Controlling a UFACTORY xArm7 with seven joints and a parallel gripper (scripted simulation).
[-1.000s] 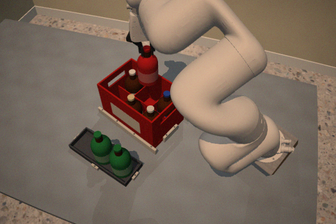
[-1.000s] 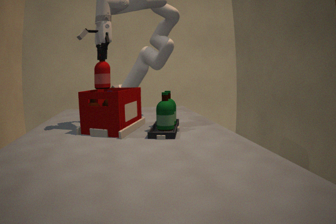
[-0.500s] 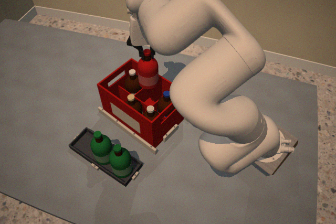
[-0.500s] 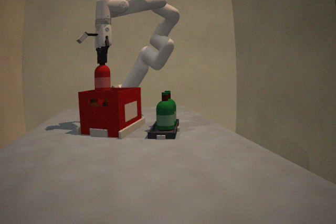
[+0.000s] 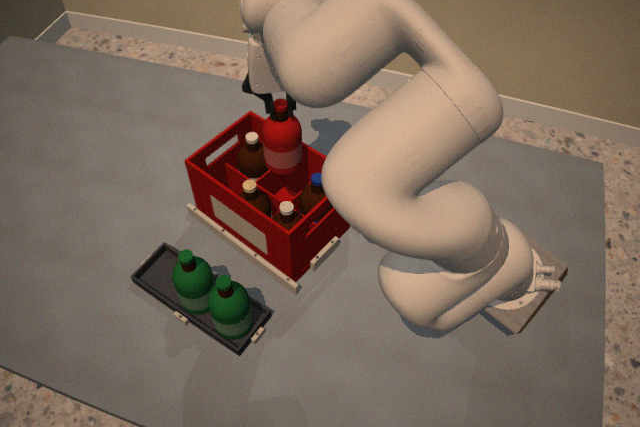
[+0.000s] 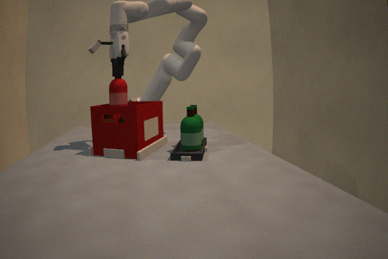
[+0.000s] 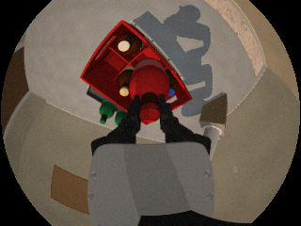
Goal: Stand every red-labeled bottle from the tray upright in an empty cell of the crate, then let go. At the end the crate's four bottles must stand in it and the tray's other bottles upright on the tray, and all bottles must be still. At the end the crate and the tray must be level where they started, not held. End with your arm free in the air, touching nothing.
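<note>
Now: the red-labeled bottle 70 mm below my hand. Round my hand: tray: 80 mm ahead, 270 mm to the left, 290 mm below; then crate: 20 mm ahead, 40 mm to the left, 220 mm below.
</note>
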